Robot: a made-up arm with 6 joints. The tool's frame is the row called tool. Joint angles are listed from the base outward. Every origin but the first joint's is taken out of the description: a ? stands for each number. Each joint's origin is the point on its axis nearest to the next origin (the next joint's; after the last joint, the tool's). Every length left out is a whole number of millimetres.
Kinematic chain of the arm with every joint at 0, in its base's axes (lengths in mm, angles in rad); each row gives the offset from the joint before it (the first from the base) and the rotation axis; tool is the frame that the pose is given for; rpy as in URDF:
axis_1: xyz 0 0 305 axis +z
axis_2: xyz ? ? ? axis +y
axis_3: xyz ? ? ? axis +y
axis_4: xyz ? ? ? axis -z
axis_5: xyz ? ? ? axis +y
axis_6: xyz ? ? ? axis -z
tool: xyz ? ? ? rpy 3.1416 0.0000 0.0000
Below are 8 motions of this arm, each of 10 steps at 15 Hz.
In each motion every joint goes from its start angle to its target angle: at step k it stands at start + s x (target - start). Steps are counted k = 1, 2, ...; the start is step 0. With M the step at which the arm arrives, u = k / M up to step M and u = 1 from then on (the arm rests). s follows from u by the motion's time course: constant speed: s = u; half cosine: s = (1 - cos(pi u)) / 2; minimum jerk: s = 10 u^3 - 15 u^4 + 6 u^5.
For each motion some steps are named. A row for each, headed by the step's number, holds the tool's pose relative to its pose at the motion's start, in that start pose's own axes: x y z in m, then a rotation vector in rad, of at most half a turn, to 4 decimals.
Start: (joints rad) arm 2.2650 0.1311 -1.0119 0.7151 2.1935 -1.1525
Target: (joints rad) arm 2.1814 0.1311 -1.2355 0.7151 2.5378 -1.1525
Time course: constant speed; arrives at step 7
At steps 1, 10:
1: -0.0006 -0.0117 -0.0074 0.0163 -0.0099 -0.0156
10: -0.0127 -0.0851 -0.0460 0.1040 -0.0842 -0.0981

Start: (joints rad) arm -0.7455 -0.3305 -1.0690 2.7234 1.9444 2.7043
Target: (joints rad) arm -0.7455 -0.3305 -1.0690 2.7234 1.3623 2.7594
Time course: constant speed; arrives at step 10
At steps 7, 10:
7: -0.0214 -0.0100 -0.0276 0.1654 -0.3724 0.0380
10: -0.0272 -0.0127 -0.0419 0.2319 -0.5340 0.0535

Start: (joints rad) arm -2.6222 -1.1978 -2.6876 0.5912 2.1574 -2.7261
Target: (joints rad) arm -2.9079 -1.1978 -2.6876 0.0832 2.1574 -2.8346
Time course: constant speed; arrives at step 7
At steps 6, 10:
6: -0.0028 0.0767 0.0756 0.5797 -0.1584 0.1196
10: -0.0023 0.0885 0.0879 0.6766 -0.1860 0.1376

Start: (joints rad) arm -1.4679 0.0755 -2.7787 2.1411 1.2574 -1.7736
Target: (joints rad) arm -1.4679 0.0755 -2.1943 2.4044 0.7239 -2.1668
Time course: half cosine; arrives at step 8
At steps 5, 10:
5: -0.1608 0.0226 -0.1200 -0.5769 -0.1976 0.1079
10: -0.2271 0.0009 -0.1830 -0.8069 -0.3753 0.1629

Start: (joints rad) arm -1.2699 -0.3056 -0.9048 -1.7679 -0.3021 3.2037
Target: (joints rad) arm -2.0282 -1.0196 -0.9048 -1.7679 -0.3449 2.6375
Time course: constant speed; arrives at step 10
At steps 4, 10:
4: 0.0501 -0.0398 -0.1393 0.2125 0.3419 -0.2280
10: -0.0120 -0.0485 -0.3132 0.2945 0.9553 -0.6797

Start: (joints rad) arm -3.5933 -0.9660 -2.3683 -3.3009 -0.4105 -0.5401
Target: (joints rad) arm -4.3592 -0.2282 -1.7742 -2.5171 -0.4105 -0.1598
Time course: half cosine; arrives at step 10
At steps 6, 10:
6: 0.3794 0.2827 0.1223 -0.1556 0.8391 0.2962
10: 0.6196 0.2589 0.0480 0.1944 1.2682 0.5255

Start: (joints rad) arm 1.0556 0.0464 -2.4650 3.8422 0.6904 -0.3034
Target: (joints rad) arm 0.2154 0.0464 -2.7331 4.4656 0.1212 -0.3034
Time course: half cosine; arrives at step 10
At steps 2, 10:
2: -0.0137 -0.0163 0.0112 0.0156 0.0053 -0.0145
10: -0.1760 -0.0717 0.0609 -0.0198 0.0453 -0.0964

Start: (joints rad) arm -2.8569 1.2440 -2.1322 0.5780 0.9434 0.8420
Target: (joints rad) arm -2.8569 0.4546 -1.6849 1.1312 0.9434 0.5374
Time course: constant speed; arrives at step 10
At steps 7, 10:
7: -0.1390 -0.0231 -0.2644 0.4205 -0.1474 -0.1195
10: -0.2053 0.0053 -0.3649 0.6057 -0.2045 -0.1842

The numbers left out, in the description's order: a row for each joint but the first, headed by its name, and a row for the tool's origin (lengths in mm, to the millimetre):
axis_2: 0 0 0
axis_3: 71 0 378
axis_4: 83 0 -366
axis_5: 0 0 0
axis_6: 55 0 -71
tool: 0 0 0

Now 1 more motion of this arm.
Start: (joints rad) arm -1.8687 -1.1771 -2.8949 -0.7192 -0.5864 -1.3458
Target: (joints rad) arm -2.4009 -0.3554 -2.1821 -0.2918 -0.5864 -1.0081
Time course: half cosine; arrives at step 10
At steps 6, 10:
6: 0.3902 -0.3730 -0.3210 0.9074 0.3207 0.5108
10: 0.4170 -0.4687 -0.6362 1.4680 0.2570 0.5188

